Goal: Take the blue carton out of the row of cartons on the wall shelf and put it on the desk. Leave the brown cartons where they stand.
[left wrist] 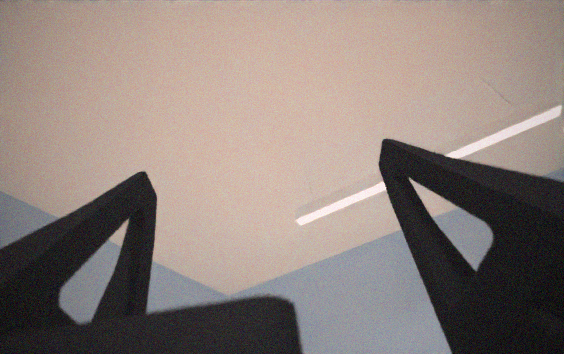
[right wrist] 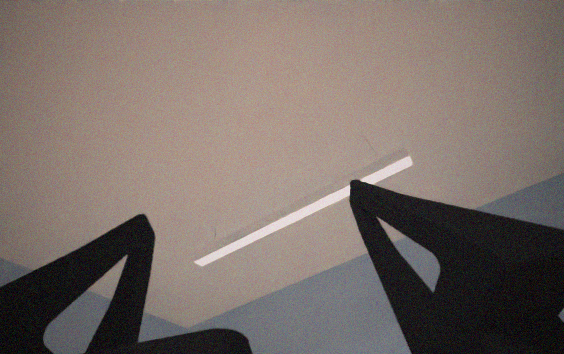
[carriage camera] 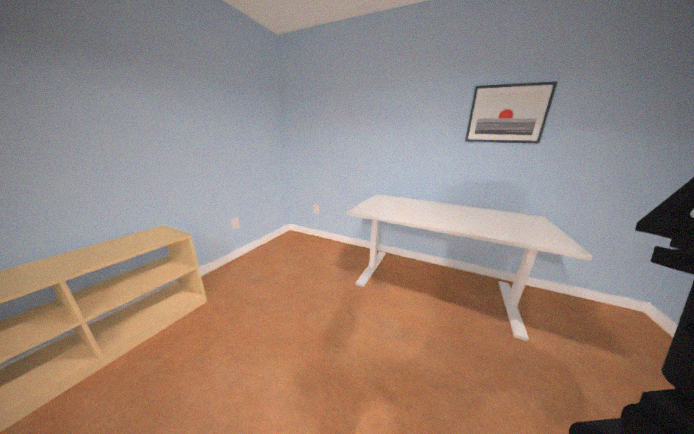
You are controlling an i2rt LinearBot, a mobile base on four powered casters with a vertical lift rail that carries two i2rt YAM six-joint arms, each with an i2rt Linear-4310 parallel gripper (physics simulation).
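Places are measured from the left arm's base along level axes (x ahead, y left, z up), in centimetres.
Pixels of known places: left gripper, fingertip midpoint: (left wrist: 267, 167); right gripper, fingertip midpoint: (right wrist: 252, 207).
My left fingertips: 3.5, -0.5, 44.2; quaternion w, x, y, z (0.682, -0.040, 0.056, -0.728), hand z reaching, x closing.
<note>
Behind a point stands the place of what it marks, as x, y, z.
The white desk (carriage camera: 455, 217) {146.3, -132.8, -12.9} stands against the blue wall, right of the middle in the carriage camera, across the floor. The blue carton, the brown cartons and the wall shelf do not show in these views. My left gripper (left wrist: 267, 167) {3.5, -0.5, 44.2} is open and empty, its fingers wide apart against the ceiling. My right gripper (right wrist: 252, 207) {3.8, -63.1, 43.8} is open and empty, its fingers also wide apart against the ceiling. Part of the black right arm shows at the right edge of the carriage camera.
A low wooden shelf unit (carriage camera: 76, 307) {86.6, 100.7, -41.9} stands along the wall at the left. A framed picture (carriage camera: 504, 127) {174.4, -178.6, 58.5} hangs above the desk. The desk has two white legs with long feet on the brown floor (carriage camera: 286, 317) {120.1, 2.0, -84.9}. A light strip (left wrist: 340, 202) {113.9, -43.2, 122.9} (right wrist: 280, 226) {103.0, -69.9, 122.9} is on the ceiling.
</note>
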